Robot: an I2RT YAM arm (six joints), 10 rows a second.
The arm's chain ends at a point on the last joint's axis. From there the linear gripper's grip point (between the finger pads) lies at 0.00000 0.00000 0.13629 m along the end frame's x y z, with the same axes.
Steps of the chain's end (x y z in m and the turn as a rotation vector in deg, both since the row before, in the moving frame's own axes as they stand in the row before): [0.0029 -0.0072 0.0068 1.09 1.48 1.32]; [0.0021 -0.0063 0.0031 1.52 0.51 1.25]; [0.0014 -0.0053 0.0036 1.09 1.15 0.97]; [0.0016 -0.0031 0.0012 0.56 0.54 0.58]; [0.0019 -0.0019 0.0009 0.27 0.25 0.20]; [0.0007 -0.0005 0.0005 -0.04 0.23 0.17]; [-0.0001 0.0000 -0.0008 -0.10 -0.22 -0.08]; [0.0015 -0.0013 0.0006 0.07 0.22 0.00]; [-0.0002 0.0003 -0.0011 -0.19 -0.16 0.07]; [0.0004 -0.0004 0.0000 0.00 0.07 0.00]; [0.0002 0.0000 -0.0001 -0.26 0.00 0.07]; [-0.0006 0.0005 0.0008 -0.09 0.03 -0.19]
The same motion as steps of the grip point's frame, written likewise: [0.0064 -0.0098 0.0067 1.09 1.48 1.32]; [0.0034 -0.0099 0.0030 1.52 0.51 1.25]; [0.0042 -0.0079 0.0035 1.09 1.15 0.97]; [0.0029 -0.0044 0.0012 0.56 0.54 0.58]; [0.0025 -0.0025 0.0009 0.27 0.25 0.20]; [0.0012 -0.0004 0.0005 -0.04 0.23 0.17]; [-0.0006 0.0002 -0.0008 -0.10 -0.22 -0.08]; [0.0020 -0.0015 0.0006 0.07 0.22 0.00]; [-0.0006 0.0008 -0.0011 -0.19 -0.16 0.07]; [0.0006 -0.0004 0.0000 0.00 0.07 0.00]; [0.0002 0.0006 -0.0001 -0.26 0.00 0.07]; [-0.0005 0.0007 0.0008 -0.09 0.03 -0.19]
